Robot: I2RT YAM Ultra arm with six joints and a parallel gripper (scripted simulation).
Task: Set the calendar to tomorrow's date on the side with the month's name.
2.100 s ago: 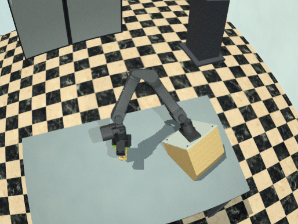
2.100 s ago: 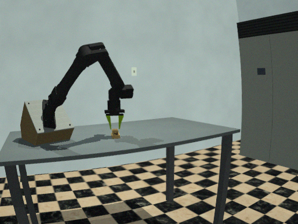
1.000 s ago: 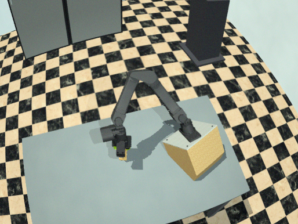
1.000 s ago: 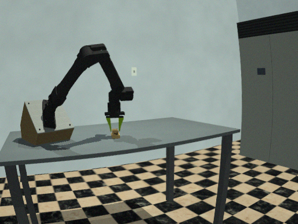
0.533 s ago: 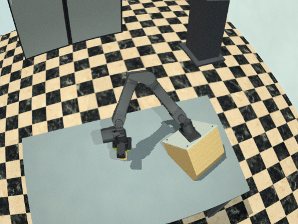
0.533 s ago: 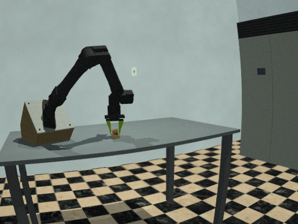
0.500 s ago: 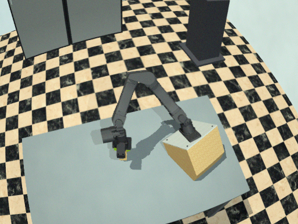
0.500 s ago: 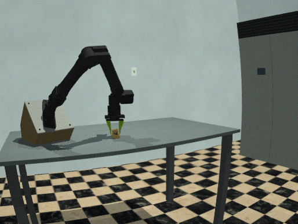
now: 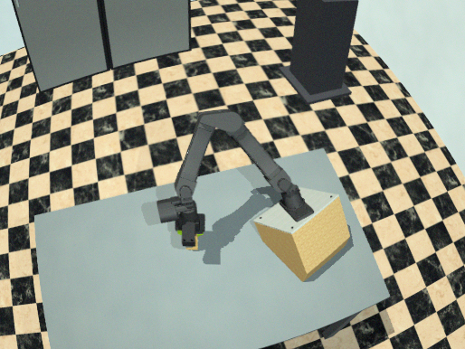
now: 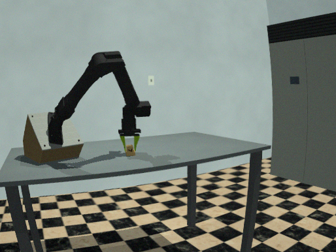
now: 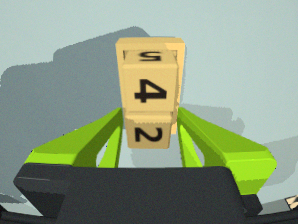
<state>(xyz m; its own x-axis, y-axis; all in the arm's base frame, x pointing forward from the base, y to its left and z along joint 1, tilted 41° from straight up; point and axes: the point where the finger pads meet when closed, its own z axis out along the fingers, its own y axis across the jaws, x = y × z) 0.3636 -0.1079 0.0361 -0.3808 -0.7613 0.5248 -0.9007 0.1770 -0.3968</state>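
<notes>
Right now my hand is 20 mm above the tan tray, 10 mm to the right of it and 10 mm short of it.
</notes>
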